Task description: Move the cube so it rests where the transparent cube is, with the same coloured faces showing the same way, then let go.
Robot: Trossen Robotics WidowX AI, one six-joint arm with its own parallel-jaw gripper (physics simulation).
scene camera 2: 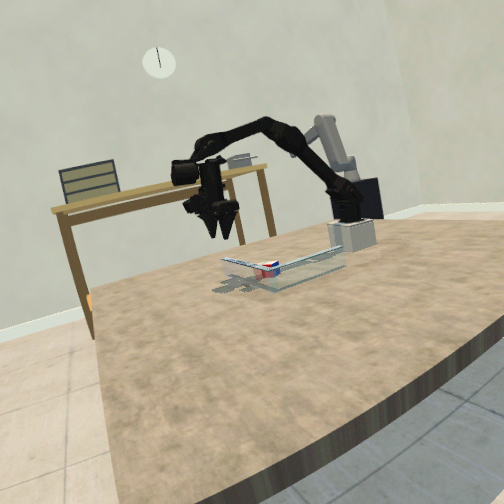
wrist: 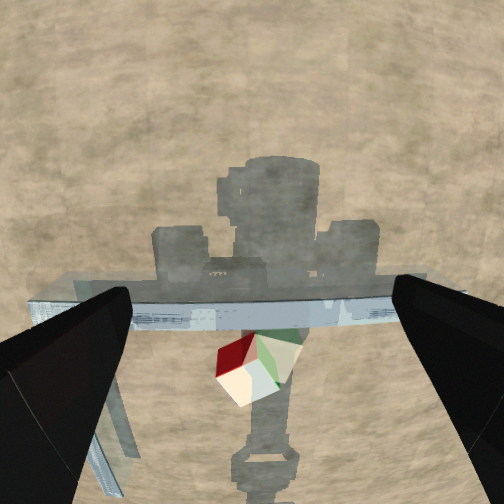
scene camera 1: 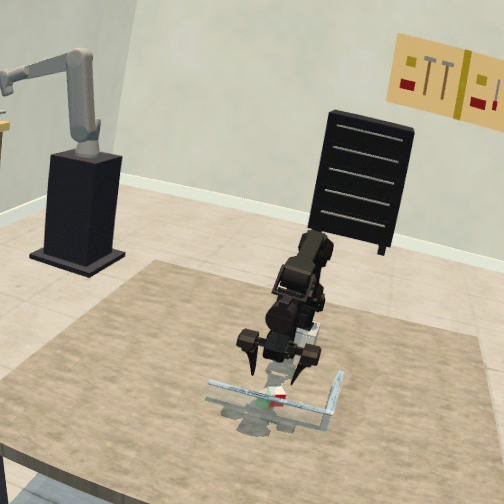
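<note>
The cube (wrist: pixel 257 367) lies on the table against the near side of a glassy L-shaped wall (wrist: pixel 240 312), showing red, green and cream faces. It also shows in scene camera 1 (scene camera 1: pixel 274 401) and scene camera 2 (scene camera 2: pixel 267 268). My gripper (scene camera 1: pixel 277 361) hangs open and empty above the cube, well clear of it; it shows in scene camera 2 (scene camera 2: pixel 223 231) too. Its two dark fingers frame the wrist view left (wrist: pixel 55 365) and right (wrist: pixel 455 350). I cannot make out a separate transparent cube.
The glassy wall (scene camera 1: pixel 290 400) has a long arm and a short arm meeting at a corner. A black drawer cabinet (scene camera 1: pixel 360 182), a second grey arm on a black pedestal (scene camera 1: pixel 80 190) and a wooden table (scene camera 2: pixel 160 205) stand off the table.
</note>
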